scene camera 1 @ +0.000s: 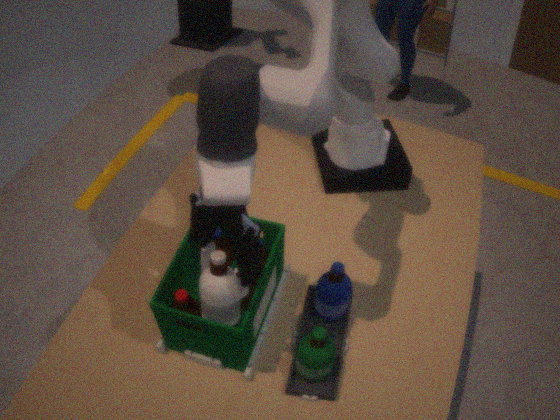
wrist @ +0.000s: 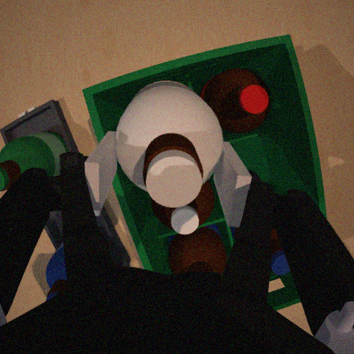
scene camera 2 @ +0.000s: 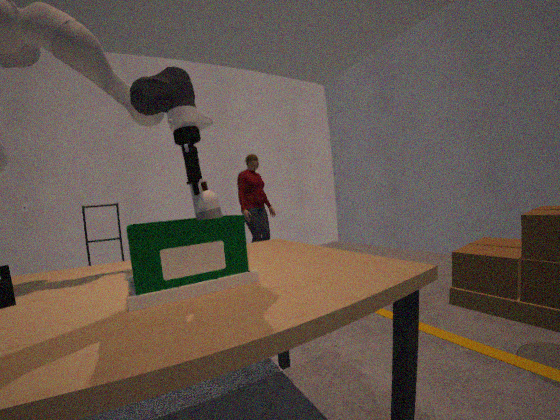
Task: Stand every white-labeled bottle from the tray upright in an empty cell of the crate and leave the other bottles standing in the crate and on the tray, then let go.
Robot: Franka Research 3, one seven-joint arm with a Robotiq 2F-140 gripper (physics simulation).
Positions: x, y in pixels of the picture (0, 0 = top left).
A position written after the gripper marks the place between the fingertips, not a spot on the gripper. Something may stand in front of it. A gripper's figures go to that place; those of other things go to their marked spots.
Scene:
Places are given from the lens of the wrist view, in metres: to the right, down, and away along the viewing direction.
gripper [wrist: 166, 155]: -0.01, -0.01, 0.21
red-capped bottle [wrist: 240, 99]: 0.06, -0.07, 0.25
blue-capped bottle [wrist: 202, 250]: 0.03, 0.09, 0.33
The marked spots on the red-capped bottle and the blue-capped bottle are 0.17 m apart.

